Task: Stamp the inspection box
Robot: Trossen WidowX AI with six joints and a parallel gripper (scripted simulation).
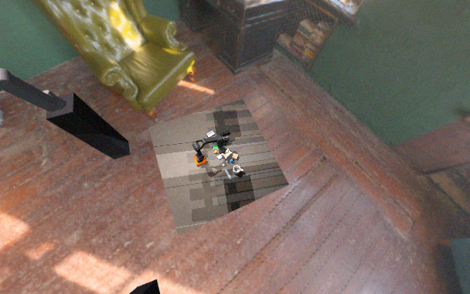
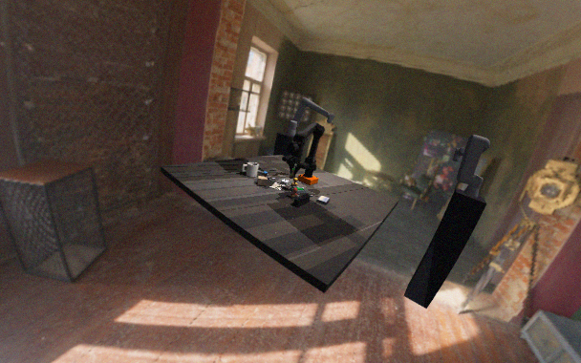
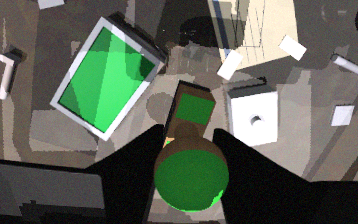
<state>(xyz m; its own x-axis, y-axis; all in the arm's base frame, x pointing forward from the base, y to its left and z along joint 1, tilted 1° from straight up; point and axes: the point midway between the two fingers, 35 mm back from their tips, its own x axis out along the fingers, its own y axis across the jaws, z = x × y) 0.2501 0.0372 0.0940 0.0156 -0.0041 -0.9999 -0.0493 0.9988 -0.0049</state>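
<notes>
The green ink pad is 9 cm below my gripper tip, 7 cm to the left of it and 1 cm behind it. Round my gripper tip: cream card 10 cm below, 7 cm ahead, 5 cm to the right.
</notes>
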